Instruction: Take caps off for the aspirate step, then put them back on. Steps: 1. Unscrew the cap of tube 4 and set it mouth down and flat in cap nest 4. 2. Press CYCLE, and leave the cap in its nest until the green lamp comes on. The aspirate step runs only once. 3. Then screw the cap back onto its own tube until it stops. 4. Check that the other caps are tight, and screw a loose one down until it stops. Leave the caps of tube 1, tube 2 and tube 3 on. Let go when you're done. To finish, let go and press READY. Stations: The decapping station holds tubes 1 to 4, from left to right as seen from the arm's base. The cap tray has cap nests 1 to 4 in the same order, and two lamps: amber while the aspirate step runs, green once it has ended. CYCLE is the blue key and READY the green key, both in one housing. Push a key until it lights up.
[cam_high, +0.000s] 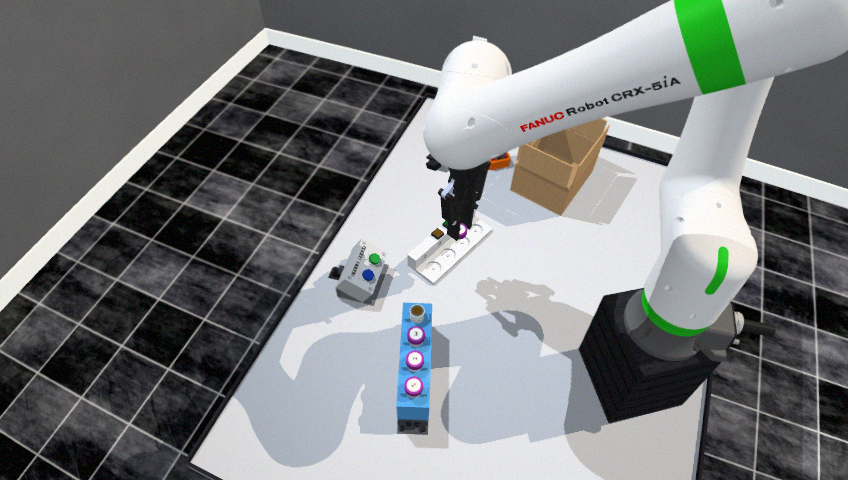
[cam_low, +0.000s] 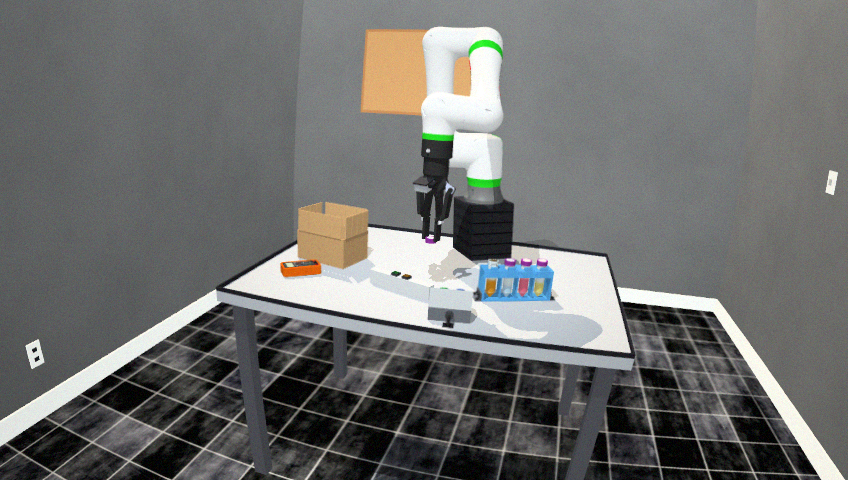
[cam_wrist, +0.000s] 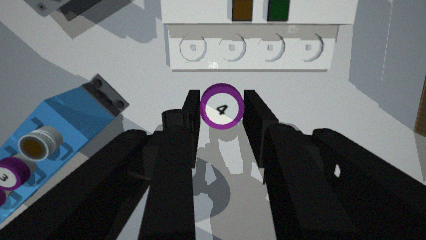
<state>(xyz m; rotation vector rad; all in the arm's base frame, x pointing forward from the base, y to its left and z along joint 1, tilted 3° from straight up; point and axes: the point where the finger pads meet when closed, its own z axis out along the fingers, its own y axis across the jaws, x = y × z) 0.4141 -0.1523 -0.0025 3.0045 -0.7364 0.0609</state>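
Right now the blue cycle key is 17 cm ahead of my hand, 10 cm to the left of it and 12 cm below it. Also, from my hand: green ready key 17 cm ahead, 6 cm to the left, 12 cm below; table edge 31 cm ahead, 2 cm to the right, 18 cm below; grey key housing 19 cm ahead, 8 cm to the left, 13 cm below.
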